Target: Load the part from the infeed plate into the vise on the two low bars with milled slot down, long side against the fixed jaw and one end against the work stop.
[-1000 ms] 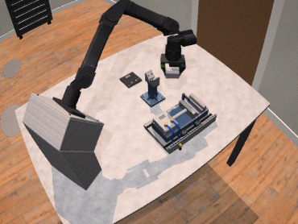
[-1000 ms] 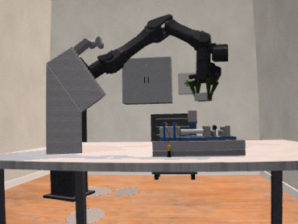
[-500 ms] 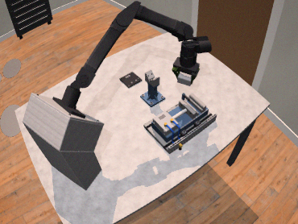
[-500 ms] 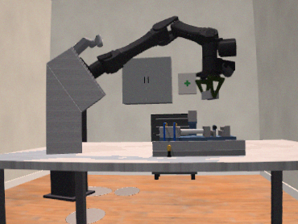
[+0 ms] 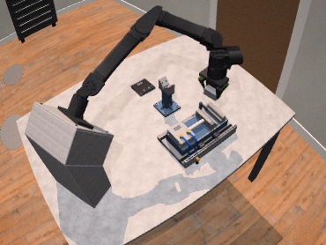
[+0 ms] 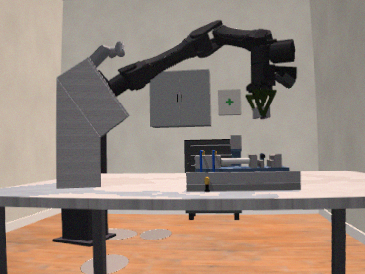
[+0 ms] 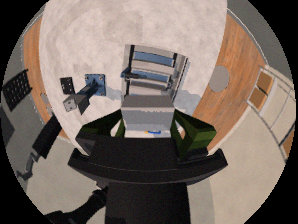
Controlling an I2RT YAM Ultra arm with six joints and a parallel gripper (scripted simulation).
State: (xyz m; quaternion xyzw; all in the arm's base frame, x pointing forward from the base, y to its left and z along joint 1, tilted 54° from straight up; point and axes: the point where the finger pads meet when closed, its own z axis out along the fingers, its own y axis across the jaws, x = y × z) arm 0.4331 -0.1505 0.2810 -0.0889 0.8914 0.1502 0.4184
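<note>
The moving jaw lies 2 cm behind my hand, 1 cm to the right of it and 14 cm below it. The rest, counted from my hand: grey part right at my hand; fixed jaw 4 cm ahead, 1 cm to the left, 14 cm below; air cylinder rod 7 cm behind, 2 cm to the right, 14 cm below.
</note>
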